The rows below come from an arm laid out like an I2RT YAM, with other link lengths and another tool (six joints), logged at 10 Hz.
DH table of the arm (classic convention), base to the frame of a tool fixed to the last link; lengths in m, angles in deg. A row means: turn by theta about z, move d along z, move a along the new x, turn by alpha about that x. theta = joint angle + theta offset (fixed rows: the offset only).
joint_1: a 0.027  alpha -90  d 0.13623  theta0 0
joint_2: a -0.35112  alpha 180  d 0  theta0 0
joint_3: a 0.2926  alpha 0  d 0  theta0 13.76
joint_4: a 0.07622  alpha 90  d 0.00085  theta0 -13.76
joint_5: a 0  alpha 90  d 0.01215  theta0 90
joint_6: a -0.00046  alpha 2  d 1.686  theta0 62.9
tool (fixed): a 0  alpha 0  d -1.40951  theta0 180
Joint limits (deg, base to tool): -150..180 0..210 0..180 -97..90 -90..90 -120..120
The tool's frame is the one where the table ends.
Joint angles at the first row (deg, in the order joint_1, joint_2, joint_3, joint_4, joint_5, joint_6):
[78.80 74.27 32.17 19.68 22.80 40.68]
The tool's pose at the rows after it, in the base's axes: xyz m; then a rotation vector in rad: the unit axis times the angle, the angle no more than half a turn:
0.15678 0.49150 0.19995 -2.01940 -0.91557 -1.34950
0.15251 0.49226 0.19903 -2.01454 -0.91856 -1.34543
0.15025 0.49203 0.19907 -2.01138 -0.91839 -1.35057
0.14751 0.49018 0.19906 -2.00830 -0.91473 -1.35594
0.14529 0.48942 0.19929 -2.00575 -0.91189 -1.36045
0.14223 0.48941 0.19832 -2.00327 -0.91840 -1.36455
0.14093 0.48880 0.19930 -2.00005 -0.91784 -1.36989
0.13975 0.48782 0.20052 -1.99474 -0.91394 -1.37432
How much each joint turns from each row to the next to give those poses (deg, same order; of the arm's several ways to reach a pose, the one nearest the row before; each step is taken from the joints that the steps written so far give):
[0.89 -0.03 -0.44 0.39 0.39 0.32]
[0.61 0.03 -0.26 0.30 0.23 0.21]
[0.60 -0.07 -0.27 0.33 0.66 0.04]
[0.72 -0.36 -0.56 0.36 0.82 0.20]
[0.62 -0.16 -0.32 0.28 0.71 0.17]
[0.68 0.02 -0.18 0.15 0.62 -0.10]
[0.39 -0.20 -0.16 0.13 0.48 -0.05]
[0.32 -0.28 -0.36 0.41 0.36 0.01]

